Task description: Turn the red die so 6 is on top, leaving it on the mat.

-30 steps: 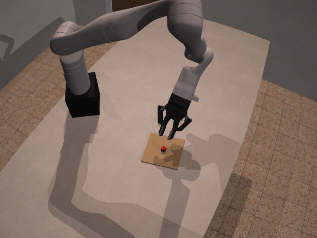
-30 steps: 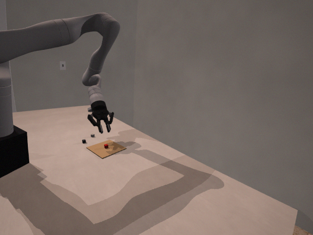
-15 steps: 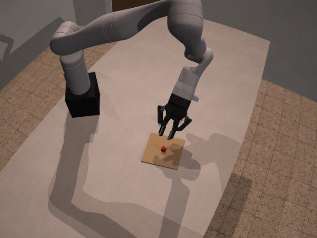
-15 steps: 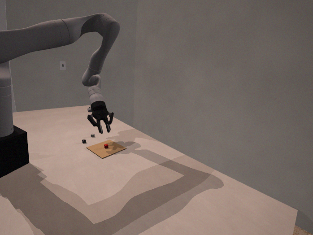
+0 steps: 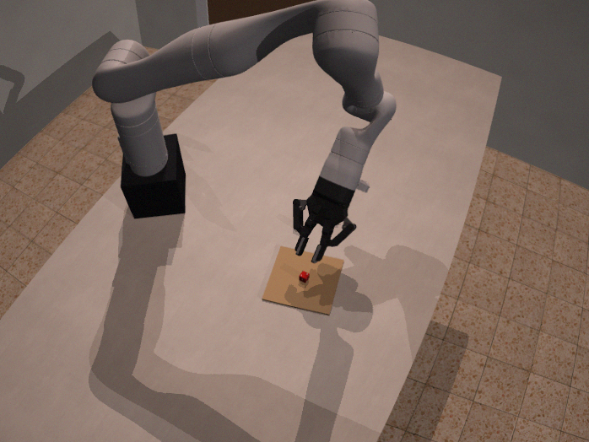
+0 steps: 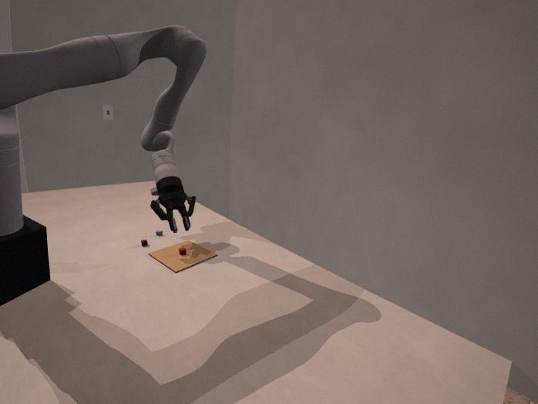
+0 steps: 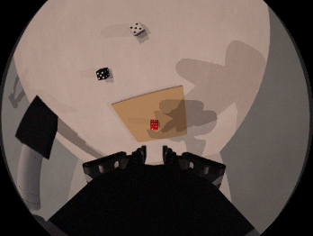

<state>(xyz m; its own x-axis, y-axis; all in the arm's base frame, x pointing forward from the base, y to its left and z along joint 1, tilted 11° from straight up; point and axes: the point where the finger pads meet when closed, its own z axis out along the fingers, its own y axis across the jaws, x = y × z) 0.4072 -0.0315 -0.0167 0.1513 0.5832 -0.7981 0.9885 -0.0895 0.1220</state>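
My hand is 8 cm above the red die and 1 cm to the left of it. From my hand the other things lie so: black die 11 cm to the left, 8 cm below, 7 cm behind; grey die 16 cm to the left, 8 cm below, 1 cm behind; tan mat 9 cm below, 2 cm to the right.
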